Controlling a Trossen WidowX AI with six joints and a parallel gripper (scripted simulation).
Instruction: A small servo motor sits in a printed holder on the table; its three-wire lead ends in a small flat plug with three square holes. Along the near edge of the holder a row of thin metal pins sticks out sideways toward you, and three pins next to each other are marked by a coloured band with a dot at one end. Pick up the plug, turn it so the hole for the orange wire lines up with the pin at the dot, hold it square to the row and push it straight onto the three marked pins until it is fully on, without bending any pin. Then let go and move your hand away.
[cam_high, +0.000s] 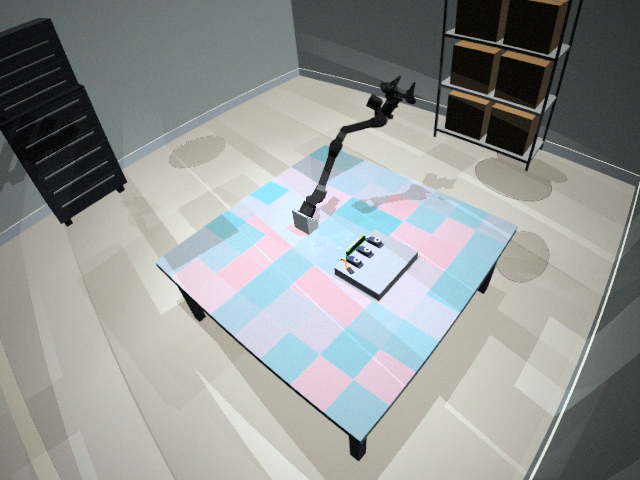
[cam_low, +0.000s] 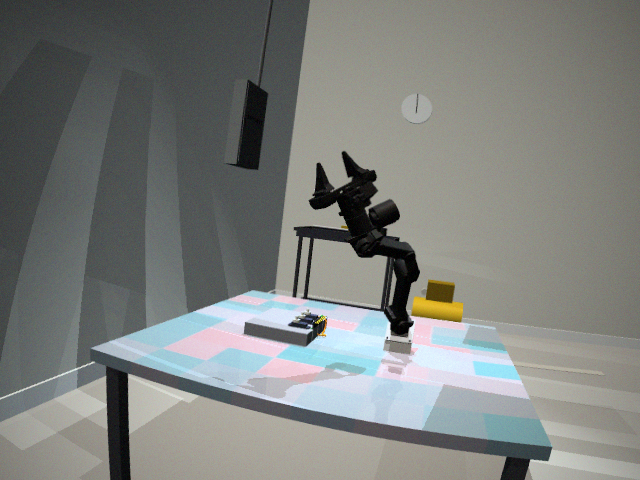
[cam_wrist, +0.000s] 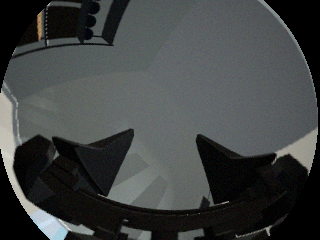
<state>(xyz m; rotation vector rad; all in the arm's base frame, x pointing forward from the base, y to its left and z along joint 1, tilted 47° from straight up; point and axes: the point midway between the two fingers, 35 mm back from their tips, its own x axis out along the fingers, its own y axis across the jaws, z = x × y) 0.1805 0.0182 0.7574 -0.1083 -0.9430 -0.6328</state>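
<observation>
Right now my gripper tip is 26 cm short of the grey printed holder, 58 cm to the left of it and 59 cm above it.
</observation>
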